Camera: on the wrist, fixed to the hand. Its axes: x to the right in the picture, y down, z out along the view.
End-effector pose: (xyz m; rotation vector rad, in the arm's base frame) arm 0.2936 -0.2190 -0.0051 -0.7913 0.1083 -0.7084
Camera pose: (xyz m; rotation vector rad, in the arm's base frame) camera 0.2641 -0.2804 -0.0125 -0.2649 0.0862 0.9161
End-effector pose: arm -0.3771 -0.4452 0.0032 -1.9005 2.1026 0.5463
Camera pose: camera -0.3349 -0.4844 0.0404 0.3502 2.5704 0.6024
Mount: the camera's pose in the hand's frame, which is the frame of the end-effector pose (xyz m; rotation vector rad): 0.0143 -0.0409 -0.0531 0.4250 -0.4953 1.5538
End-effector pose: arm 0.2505 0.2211 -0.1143 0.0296 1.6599 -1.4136
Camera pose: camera 0.1875 0.2417 -0.0968 0.9133 0.4874 -0.4091
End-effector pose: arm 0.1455 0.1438 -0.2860 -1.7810 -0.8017 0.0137
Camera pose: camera 0.1564 0.1123 -0.2261 -1.5680 0.4277 1.5399
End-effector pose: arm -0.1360 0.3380 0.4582 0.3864 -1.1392 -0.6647
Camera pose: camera -0.0951 0.2954 0.4234 -0.3861 -1.6385 0.9074
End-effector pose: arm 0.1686 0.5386 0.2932 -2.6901 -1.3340 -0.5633
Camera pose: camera 0.1292 0.5620 0.3442 -2.5314 0.7471 0.5026
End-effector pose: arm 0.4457 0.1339 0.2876 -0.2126 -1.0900 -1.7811
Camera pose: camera 0.4225 0.0887 0.2416 -0.9509 -1.0620 -0.0936
